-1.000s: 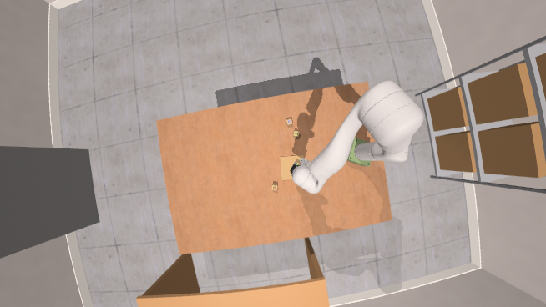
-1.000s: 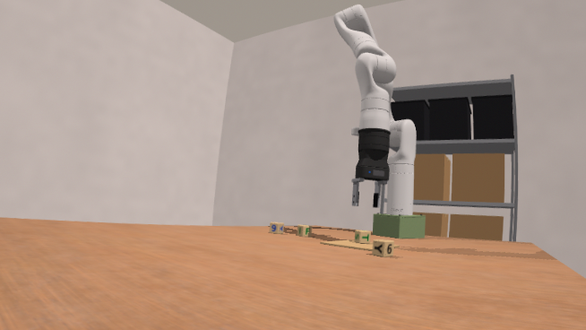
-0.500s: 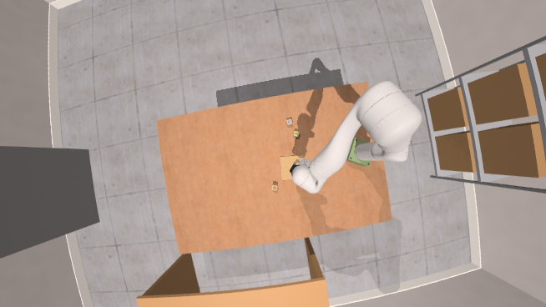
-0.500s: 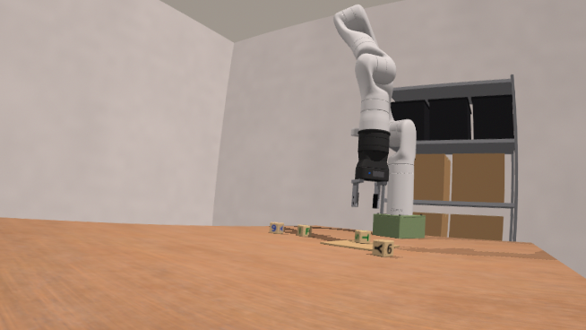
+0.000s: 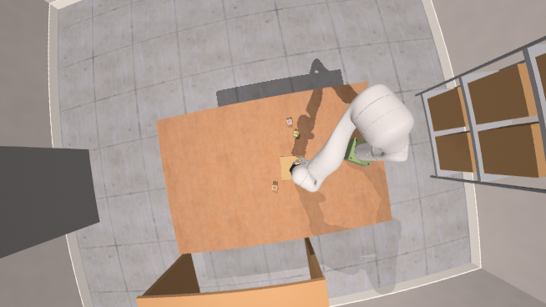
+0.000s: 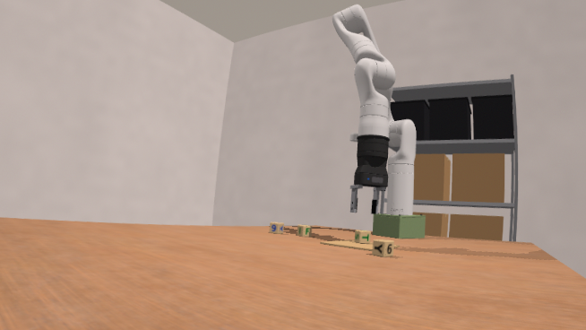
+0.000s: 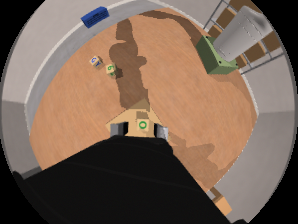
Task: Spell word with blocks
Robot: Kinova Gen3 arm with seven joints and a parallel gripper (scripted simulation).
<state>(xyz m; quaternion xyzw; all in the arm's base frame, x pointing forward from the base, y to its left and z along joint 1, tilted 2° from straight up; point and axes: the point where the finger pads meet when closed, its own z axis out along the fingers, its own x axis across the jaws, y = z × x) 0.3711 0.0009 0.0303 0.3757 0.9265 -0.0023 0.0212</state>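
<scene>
The wooden block lies 80 mm below my hand. Round my hand: green-lettered block (180 mm to the right, 80 mm below, 30 mm behind); tan mat (90 mm below, 30 mm ahead, 10 mm to the left); blue-lettered block (260 mm to the right, 80 mm below, 10 mm behind).
</scene>
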